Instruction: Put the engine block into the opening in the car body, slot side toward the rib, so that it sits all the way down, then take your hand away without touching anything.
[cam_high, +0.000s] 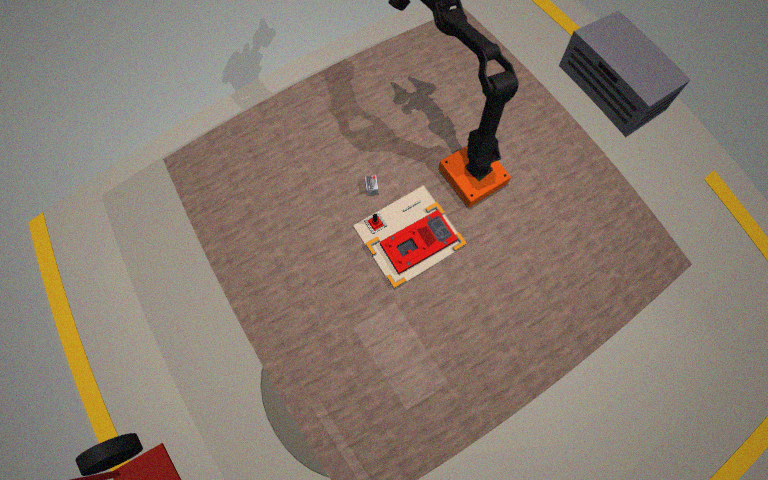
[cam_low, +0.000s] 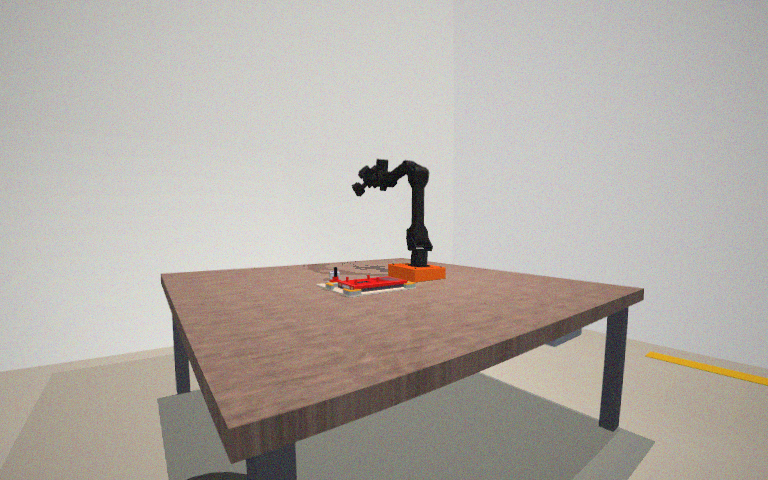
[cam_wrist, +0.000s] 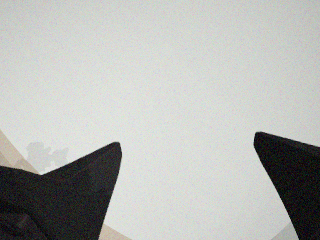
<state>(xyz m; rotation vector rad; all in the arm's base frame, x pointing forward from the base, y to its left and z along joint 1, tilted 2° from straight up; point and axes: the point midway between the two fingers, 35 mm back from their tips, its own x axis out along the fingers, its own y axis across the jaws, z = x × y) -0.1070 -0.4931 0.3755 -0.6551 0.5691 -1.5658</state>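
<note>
Now: the grey engine block 42 cm below my gripper tip, 40 cm ahead of it and 33 cm to the left of it.
</note>
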